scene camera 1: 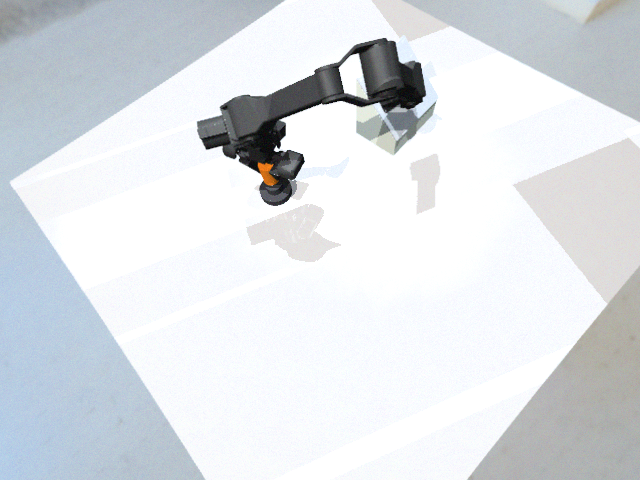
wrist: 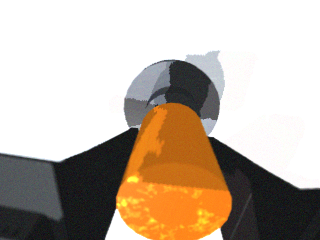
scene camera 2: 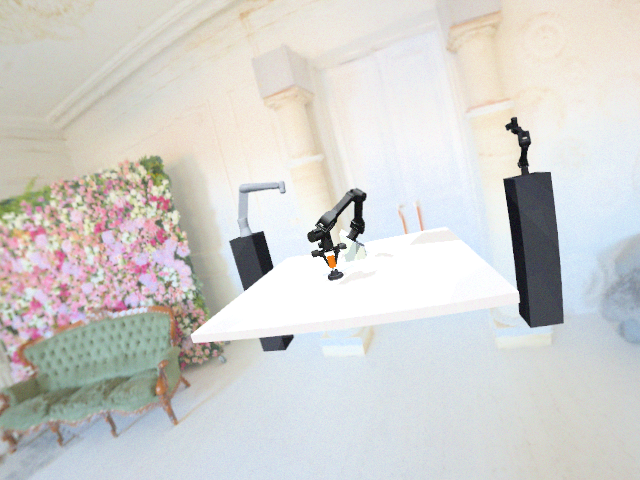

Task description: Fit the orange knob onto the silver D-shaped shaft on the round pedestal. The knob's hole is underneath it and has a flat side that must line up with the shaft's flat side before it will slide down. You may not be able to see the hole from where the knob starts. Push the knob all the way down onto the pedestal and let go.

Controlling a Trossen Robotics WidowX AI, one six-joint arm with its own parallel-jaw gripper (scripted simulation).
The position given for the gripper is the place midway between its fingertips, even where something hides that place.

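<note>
Gripper (scene camera 1: pixel 270 176), (wrist: pixel 171 139): holding an orange knob (wrist: pixel 172 178).
</note>
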